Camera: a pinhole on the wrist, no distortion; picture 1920 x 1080 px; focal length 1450.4 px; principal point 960.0 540.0 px. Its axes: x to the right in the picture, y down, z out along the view. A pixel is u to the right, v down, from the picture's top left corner.
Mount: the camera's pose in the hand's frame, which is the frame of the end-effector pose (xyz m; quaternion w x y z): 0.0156 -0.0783 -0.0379 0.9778 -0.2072 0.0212 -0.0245
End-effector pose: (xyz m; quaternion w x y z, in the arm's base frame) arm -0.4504 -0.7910 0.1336 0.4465 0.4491 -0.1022 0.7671
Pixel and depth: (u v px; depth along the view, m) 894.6 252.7 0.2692
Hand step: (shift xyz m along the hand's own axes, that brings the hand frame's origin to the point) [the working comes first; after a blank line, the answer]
In the camera's frame: -0.0121 -0.0533 0.2692

0.0153 -0.0175 0.2300
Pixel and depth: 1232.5 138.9 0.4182
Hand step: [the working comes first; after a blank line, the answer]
In the camera's frame: 0.0786 -0.1157 0.4182

0.1111 -0.0193 0.3885
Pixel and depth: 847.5 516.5 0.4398
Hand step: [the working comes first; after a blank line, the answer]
In the camera's frame: -0.0341 -0.0071 0.4398

0.0040 0.0949 0.3677
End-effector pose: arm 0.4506 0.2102 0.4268 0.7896 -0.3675 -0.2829 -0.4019
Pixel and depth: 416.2 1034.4 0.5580
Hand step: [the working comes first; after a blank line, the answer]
In the camera's frame: -0.2092 0.1902 0.5580

-0.1569 0.3327 0.4010
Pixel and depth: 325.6 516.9 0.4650
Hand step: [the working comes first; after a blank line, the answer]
In the camera's frame: -0.2034 -0.0074 0.4650

-0.1637 0.1144 0.3961
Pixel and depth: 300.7 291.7 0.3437
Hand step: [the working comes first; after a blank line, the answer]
In the camera's frame: -0.1562 -0.0588 0.3437

-0.1249 0.0157 0.3048
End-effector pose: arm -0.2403 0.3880 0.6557 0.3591 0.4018 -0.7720 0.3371
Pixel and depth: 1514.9 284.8 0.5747
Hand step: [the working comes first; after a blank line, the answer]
In the camera's frame: 0.2199 -0.1011 0.5747

0.2607 0.0492 0.5211
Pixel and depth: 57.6 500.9 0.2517
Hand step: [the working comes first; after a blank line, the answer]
In the camera's frame: -0.1566 -0.0068 0.2517

-0.1279 0.0261 0.1996
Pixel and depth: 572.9 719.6 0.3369
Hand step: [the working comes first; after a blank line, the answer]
In the camera's frame: -0.0899 0.0417 0.3369

-0.0551 0.1010 0.2556
